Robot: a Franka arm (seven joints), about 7 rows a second.
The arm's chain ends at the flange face. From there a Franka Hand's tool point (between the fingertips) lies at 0.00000 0.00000 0.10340 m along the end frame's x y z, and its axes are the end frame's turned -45 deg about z.
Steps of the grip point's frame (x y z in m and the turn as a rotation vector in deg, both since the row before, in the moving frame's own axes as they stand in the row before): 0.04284 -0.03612 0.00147 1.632 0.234 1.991; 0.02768 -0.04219 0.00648 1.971 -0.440 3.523; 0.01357 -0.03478 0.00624 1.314 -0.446 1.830
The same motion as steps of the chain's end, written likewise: 0.00649 -0.05342 0.00151 1.319 -0.989 1.991; -0.00725 -0.04736 0.00654 1.083 -1.705 3.523; -0.01277 -0.03305 0.00627 0.614 -1.245 1.830
